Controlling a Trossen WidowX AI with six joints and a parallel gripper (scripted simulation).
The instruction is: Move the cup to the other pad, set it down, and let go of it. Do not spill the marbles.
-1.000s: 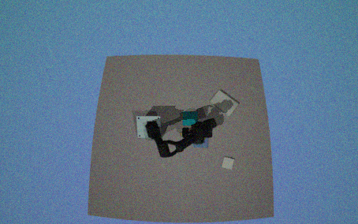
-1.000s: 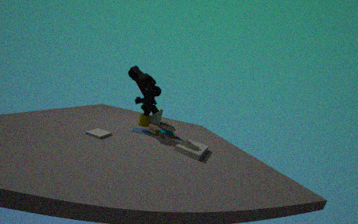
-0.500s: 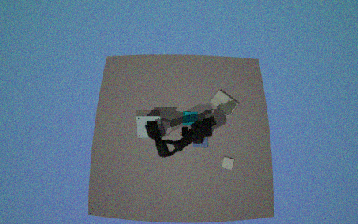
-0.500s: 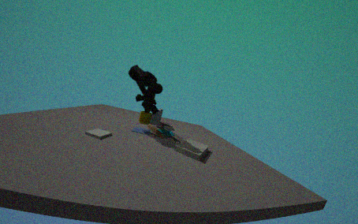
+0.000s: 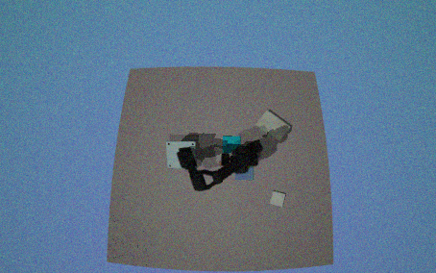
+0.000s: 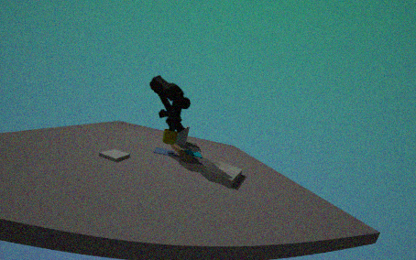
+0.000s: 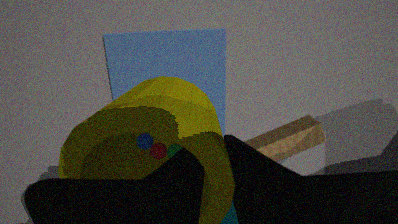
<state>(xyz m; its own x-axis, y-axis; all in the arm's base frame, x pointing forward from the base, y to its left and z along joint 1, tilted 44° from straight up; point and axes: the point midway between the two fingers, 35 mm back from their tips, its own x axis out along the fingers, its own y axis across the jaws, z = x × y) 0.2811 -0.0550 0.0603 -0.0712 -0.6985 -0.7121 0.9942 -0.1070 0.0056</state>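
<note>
The teal pad lies 150 mm to the left of my gripper tip, 90 mm below it and 20 mm behind it. The rest, counted from my gripper tip: yellow cup (20 mm ahead); then small pale block (210 mm ahead, 190 mm to the right, 80 mm below); then large pale block (250 mm to the left, 240 mm ahead, 70 mm below).
</note>
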